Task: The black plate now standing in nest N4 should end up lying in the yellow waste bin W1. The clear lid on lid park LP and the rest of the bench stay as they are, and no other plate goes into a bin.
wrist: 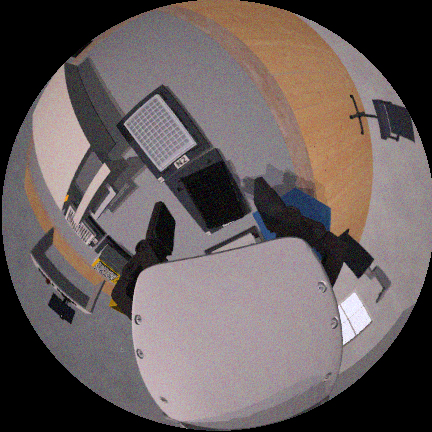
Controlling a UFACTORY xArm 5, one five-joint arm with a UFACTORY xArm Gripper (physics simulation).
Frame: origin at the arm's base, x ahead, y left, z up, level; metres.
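Seen in the pictures: gripper, between the fingertips: (210,200).
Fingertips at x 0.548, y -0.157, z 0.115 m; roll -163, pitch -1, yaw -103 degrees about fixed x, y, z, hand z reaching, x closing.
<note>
A point is followed by its place in that frame.
The black plate (220,200) {y -0.159, x 0.491, z -0.005 m} sits in a dark nest directly beside the nest labelled N2, in the middle of the wrist view; its own nest label cannot be read. My gripper (210,200) {y -0.157, x 0.548, z 0.115 m} is open and empty, above the black plate, with one finger seen to the left of its nest and the other to the right. A yellow-edged box (106,270) {y 0.220, x 0.480, z 0.043 m} shows at the lower left, partly behind the left finger; its W1 label cannot be made out. The clear lid and the lid park LP cannot be identified for certain.
A white gridded plate (160,132) {y -0.122, x 0.658, z -0.008 m} sits in nest N2. A blue bin (316,209) {y -0.322, x 0.423, z 0.069 m} stands behind the right finger. A dark-framed holder (214,249) {y -0.083, x 0.359, z -0.024 m} is partly hidden by the gripper body. Grey and white equipment (52,140) {y 0.081, x 0.823, z 0.050 m} stands at the left. The wooden edge (280,95) {y -0.383, x 0.648, z -0.036 m} runs along the right.
</note>
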